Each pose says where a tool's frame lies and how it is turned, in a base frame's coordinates. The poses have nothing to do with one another.
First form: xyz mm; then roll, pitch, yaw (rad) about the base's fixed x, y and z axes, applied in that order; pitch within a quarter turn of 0, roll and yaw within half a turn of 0.
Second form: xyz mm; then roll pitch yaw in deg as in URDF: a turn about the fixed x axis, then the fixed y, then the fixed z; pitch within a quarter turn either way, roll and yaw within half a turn. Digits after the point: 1 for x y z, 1 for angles.
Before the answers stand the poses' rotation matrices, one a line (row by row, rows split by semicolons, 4 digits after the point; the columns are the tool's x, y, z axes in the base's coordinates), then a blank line. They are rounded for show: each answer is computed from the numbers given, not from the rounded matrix.
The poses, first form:
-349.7 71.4 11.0 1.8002 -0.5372 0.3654
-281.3 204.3 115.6 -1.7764 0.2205 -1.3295
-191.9 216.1 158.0 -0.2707 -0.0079 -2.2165
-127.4 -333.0 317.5 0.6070 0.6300 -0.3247
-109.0 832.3 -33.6 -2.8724 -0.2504 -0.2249
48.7 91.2 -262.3 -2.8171 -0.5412 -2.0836
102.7 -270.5 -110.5 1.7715 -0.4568 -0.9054
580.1 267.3 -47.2 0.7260 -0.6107 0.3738
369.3 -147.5 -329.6 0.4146 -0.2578 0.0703
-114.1 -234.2 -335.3 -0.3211 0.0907 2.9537
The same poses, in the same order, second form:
0.8024 -0.3842 0.4566; 0.3070 -0.3904 -0.8679; 0.5117 0.8366 -0.1954
0.2332 -0.2494 0.9399; -0.9475 0.1591 0.2773; -0.2187 -0.9552 -0.1992
-0.6017 0.7683 0.2182; -0.7987 -0.5815 -0.1548; 0.0079 -0.2674 0.9636
0.7658 0.5805 0.2766; -0.2578 0.6712 -0.6950; -0.5891 0.4609 0.6637
0.9444 -0.1507 0.2922; -0.2161 -0.9544 0.2060; 0.2478 -0.2577 -0.9339
-0.4205 -0.9065 0.0383; -0.7468 0.3219 -0.5819; 0.5152 -0.2733 -0.8124
0.5541 -0.4237 -0.7166; -0.7060 0.2169 -0.6742; 0.4411 0.8795 -0.1789
0.7627 -0.6275 -0.1568; 0.2992 0.5572 -0.7746; 0.5734 0.5439 0.6127
0.9646 -0.1667 -0.2045; 0.0679 0.9058 -0.4182; 0.2550 0.3895 0.8850
-0.9784 -0.1492 -0.1434; 0.1860 -0.9375 -0.2940; -0.0906 -0.3143 0.9450

-349.7 71.4 11.0 103.1 -30.8 20.9
-281.3 204.3 115.6 -101.8 12.6 -76.2
-191.9 216.1 158.0 -15.5 -0.5 -127.0
-127.4 -333.0 317.5 34.8 36.1 -18.6
-109.0 832.3 -33.6 -164.6 -14.3 -12.9
48.7 91.2 -262.3 -161.4 -31.0 -119.4
102.7 -270.5 -110.5 101.5 -26.2 -51.9
580.1 267.3 -47.2 41.6 -35.0 21.4
369.3 -147.5 -329.6 23.8 -14.8 4.0
-114.1 -234.2 -335.3 -18.4 5.2 169.2

